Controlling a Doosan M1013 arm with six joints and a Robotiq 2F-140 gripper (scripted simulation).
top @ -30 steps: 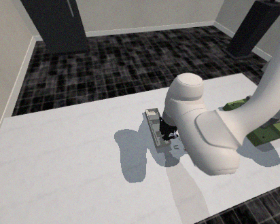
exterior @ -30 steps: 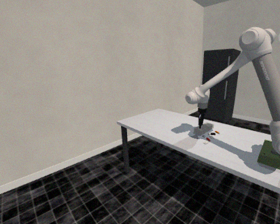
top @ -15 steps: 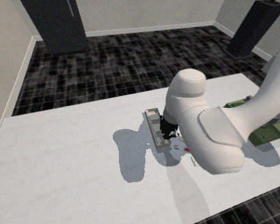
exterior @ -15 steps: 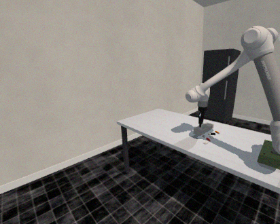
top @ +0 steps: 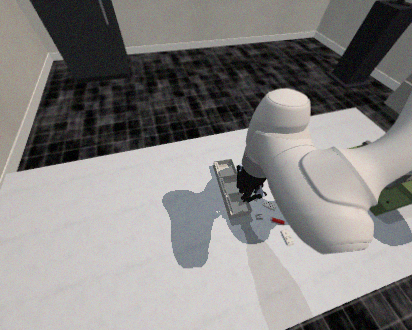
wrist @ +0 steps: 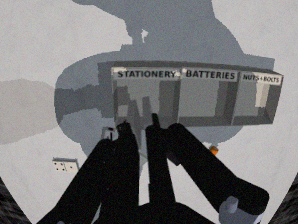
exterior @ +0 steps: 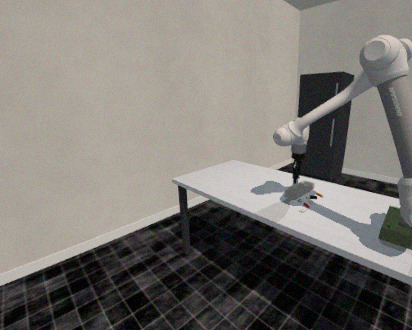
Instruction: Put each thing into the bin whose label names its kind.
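Right now my hand is 13 cm past the orange battery, 11 cm to the left of it and 8 cm above it. Also, from my hand: grey piece: 8 cm below, 6 cm behind, 5 cm to the left; small black piece: 10 cm behind, 8 cm below, 4 cm to the right; grey bin tray: 9 cm to the right, 7 cm below.
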